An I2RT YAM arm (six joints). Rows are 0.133 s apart.
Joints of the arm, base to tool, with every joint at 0 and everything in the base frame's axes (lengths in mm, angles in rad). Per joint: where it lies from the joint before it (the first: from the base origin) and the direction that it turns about. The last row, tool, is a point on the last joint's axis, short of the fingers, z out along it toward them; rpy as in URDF.
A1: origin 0 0 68 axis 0 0 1
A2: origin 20 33.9 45.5 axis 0 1 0
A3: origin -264 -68.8 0 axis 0 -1 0
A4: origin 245 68.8 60 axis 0 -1 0
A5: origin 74 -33.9 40.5 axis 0 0 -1
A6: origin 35.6 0 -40.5 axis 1 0 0
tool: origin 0 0 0 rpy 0 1.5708 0
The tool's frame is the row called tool.
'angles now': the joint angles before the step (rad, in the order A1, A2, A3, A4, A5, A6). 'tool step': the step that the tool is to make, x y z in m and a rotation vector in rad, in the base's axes. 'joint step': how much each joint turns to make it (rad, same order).
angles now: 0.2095, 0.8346, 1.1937, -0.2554, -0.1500, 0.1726
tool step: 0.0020, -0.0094, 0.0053, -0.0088, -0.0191, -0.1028
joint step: -0.0486, 0.0079, 0.0188, 0.0040, 0.0526, -0.0182
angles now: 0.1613, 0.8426, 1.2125, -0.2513, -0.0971, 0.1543
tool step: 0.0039, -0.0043, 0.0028, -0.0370, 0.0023, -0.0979
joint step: -0.0122, 0.0176, 0.0218, -0.0148, 0.0811, -0.0457
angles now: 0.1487, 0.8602, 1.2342, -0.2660, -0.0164, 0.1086
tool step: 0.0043, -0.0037, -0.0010, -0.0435, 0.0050, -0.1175
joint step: -0.0022, 0.0118, 0.0022, 0.0004, 0.1103, -0.0540
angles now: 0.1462, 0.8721, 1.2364, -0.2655, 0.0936, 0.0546
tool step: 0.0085, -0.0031, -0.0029, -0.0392, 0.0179, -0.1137
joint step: -0.0031, 0.0242, -0.0002, 0.0078, 0.1069, -0.0465
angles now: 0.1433, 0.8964, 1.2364, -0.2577, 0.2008, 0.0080
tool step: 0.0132, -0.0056, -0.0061, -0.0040, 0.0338, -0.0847
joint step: -0.0295, 0.0363, -0.0026, 0.0056, 0.0551, -0.0033
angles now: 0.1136, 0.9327, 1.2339, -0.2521, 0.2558, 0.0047
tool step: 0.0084, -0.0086, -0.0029, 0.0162, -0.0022, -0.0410
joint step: -0.0502, 0.0208, -0.0070, 0.0272, -0.0084, 0.0169
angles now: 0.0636, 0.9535, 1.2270, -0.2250, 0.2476, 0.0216
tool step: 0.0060, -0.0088, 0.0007, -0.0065, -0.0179, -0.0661
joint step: -0.0414, 0.0185, -0.0007, 0.0391, 0.0242, -0.0090
